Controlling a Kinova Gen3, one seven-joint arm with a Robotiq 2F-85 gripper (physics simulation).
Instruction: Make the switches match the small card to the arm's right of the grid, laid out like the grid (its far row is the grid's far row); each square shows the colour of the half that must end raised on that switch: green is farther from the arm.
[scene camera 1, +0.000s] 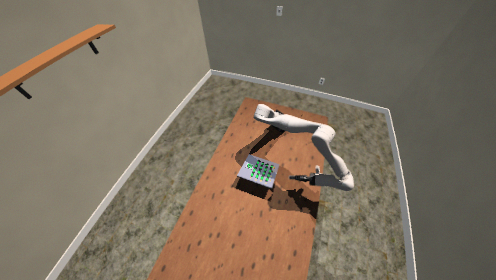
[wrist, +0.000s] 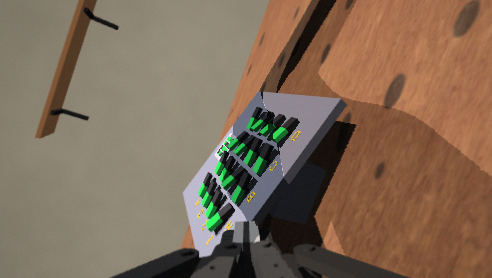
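Observation:
A grey panel (scene camera 1: 243, 175) (wrist: 315, 115) carries a grid of black-and-green rocker switches (scene camera 1: 262, 170) (wrist: 220, 218), with yellow letters and numbers along two sides. The switches tilt in differing ways; many raised halves are too small to read. The small white-and-green card (scene camera 1: 249, 166) (wrist: 218, 154) is on the panel's left in the scene view, partly hidden by switches in the wrist view. My gripper (scene camera 1: 291, 177) (wrist: 247, 237) is shut and empty. It is right of the panel in the scene view; its tips overlap the panel's near corner in the wrist view. Contact cannot be told.
The panel stands on a long spotted wooden table (scene camera 1: 225, 225) (wrist: 425, 75), with dark shadows beside it. The white arm (scene camera 1: 325, 135) arches over the table's right side. An orange shelf (scene camera 1: 55, 55) (wrist: 65, 75) hangs on the left wall, apart from the table.

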